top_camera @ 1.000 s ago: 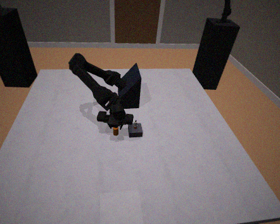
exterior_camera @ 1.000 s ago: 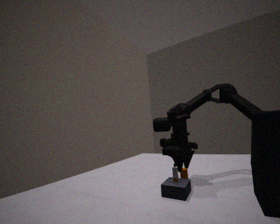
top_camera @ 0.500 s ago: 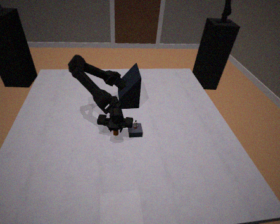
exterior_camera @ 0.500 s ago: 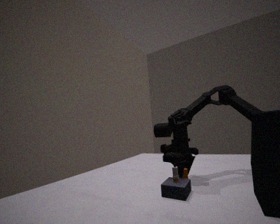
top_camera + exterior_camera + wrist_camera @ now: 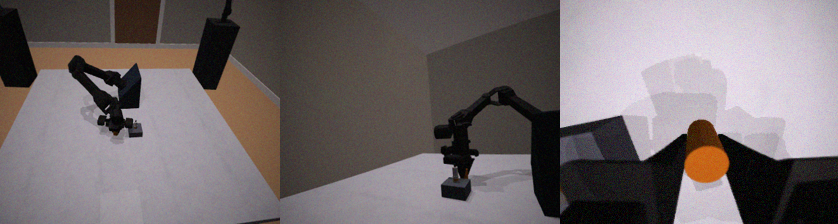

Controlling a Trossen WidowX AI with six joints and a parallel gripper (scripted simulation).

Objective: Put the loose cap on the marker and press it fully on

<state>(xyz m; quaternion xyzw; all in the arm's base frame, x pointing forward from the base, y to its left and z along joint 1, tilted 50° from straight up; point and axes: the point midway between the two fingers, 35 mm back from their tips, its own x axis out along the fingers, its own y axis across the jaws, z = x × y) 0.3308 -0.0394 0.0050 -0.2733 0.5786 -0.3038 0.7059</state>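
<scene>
The dark holder block is 2 cm behind my gripper tip and 11 cm to the left of it. Round my gripper tip: orange cap (1 cm above).
</scene>
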